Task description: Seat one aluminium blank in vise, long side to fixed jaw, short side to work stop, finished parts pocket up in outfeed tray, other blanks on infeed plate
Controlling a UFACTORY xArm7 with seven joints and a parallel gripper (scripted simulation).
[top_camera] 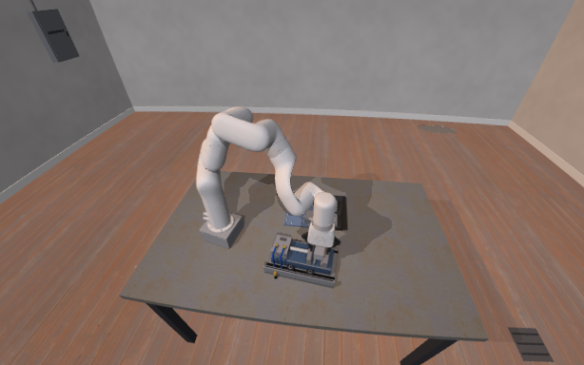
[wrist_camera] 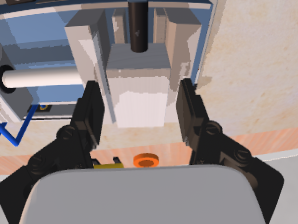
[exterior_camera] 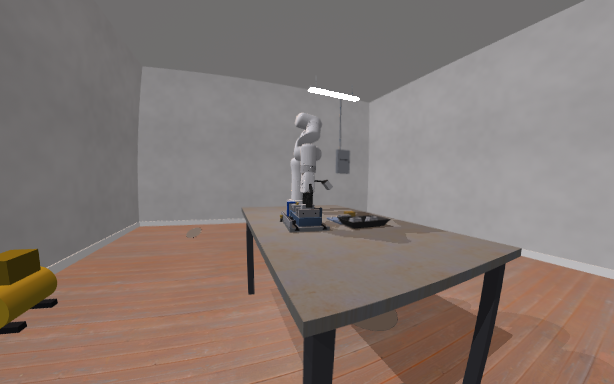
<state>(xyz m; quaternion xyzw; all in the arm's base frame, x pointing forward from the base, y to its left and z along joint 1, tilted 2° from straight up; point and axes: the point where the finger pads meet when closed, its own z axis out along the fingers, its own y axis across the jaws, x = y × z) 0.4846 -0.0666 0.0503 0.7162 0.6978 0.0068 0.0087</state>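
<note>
My hand is 9 cm past the white piston rod and 4 cm above it. From my hand the other things lie so: brass blank (33 cm to the left, 18 cm behind, 10 cm below); vise (8 cm below, 7 cm behind).
</note>
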